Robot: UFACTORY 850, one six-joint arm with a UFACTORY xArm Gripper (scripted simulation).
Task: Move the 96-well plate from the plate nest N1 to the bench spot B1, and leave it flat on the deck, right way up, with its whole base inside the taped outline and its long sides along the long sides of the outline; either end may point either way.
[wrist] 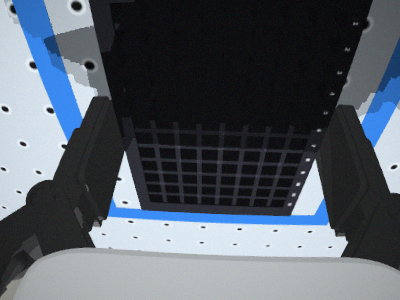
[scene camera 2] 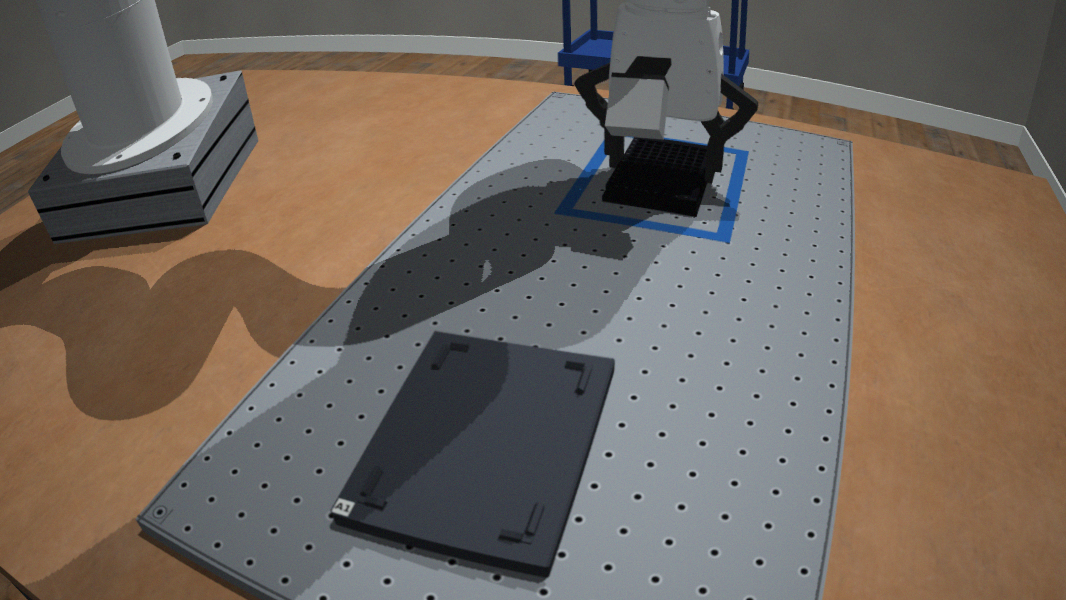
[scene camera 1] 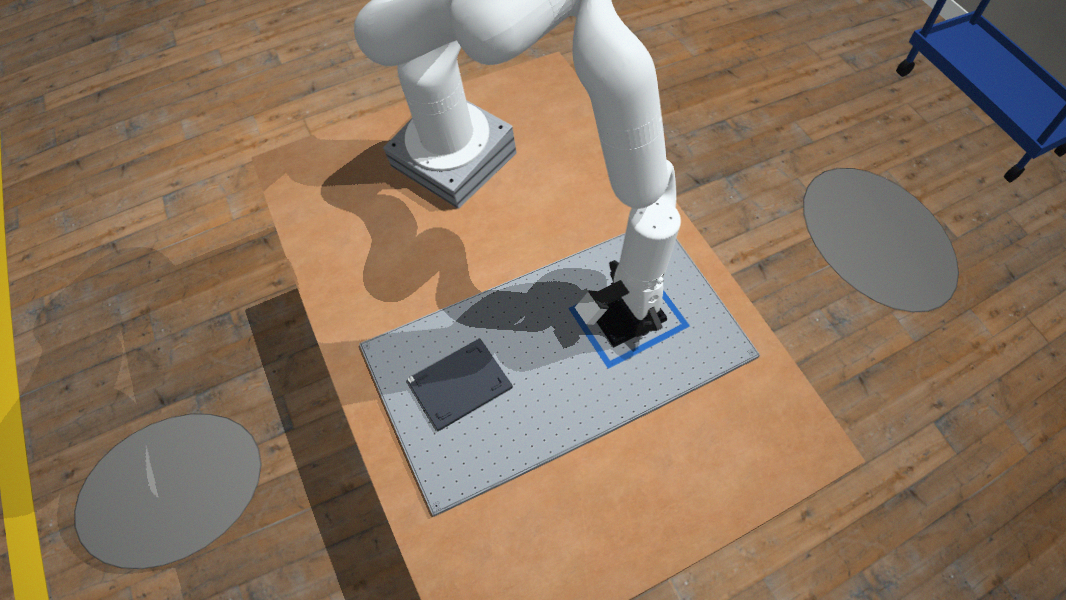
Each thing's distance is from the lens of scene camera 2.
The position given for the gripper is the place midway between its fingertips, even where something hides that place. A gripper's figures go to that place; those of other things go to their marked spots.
gripper (scene camera 2: 663, 169): 70 cm
black 96-well plate (scene camera 2: 666, 175): 68 cm
dark plate nest N1 (scene camera 2: 466, 450): 41 cm
The marked spots on the dark plate nest N1 and the black 96-well plate are 36 cm apart.
